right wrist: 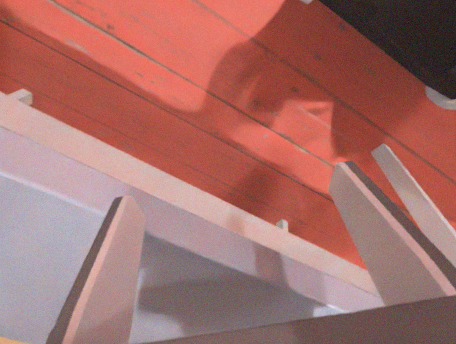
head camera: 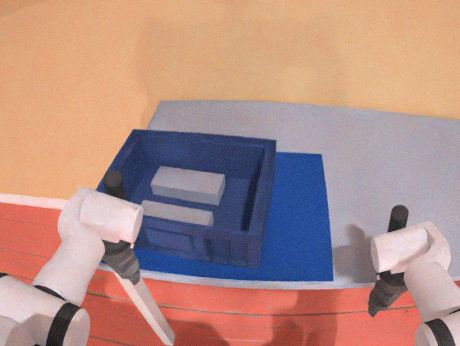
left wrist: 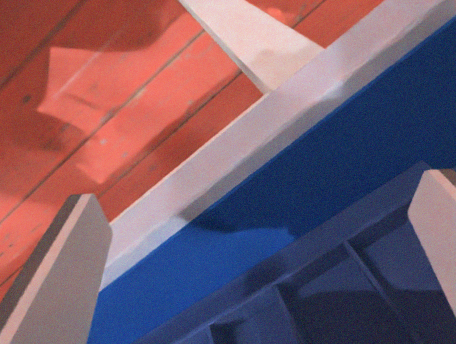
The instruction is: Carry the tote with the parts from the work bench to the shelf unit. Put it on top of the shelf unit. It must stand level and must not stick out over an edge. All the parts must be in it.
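Places are measured from the robot's base along level axes (x ahead, y left, z up), in centimetres.
Where they show: left gripper, fingertip midpoint: [left wrist: 257, 202]; right gripper, fingertip midpoint: [right wrist: 234, 191].
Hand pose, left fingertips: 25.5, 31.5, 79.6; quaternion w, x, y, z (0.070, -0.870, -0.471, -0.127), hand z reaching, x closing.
Note:
After its pixels a point has its place, as x, y, z.
The blue tote [head camera: 170, 240] @[31.2, 18.8, 84.5] [left wrist: 360, 295] @[34.4, 31.4, 80.4] stands upright at the left of the work bench [head camera: 380, 150] @[74.2, -42.1, 76.2] [left wrist: 200, 172] @[26.4, 29.6, 75.2] [right wrist: 45, 215] @[26.6, -40.7, 76.3]. Two pale grey blocks, one block [head camera: 187, 185] @[50.5, 18.1, 82.2] behind the other block [head camera: 177, 214] @[40.7, 19.1, 82.2], lie inside it. My left gripper [head camera: 131, 275] [left wrist: 257, 202] @[25.5, 31.5, 79.6] is open, by the tote's near left corner in the head view; part of the tote's outer wall shows beyond its fingers in the left wrist view. My right gripper [head camera: 375, 305] [right wrist: 234, 191] @[20.3, -32.4, 74.6] is open and empty over the bench's front edge, well to the right of the tote. The shelf unit does not show.
A blue mat [head camera: 300, 215] @[46.0, -11.1, 76.4] [left wrist: 175, 275] @[29.5, 24.8, 76.5] lies under the tote and reaches out to its right. A pale bench leg [head camera: 145, 305] @[29.9, 34.8, 46.5] [left wrist: 270, 45] @[29.7, 36.7, 65.2] runs down to the red plank floor [head camera: 240, 310] @[51.1, 6.0, 0.1] [right wrist: 165, 75] @[51.2, -54.4, 0.1]. A tan surface [head camera: 240, 55] @[104.6, 6.7, 94.7] lies beyond the bench.

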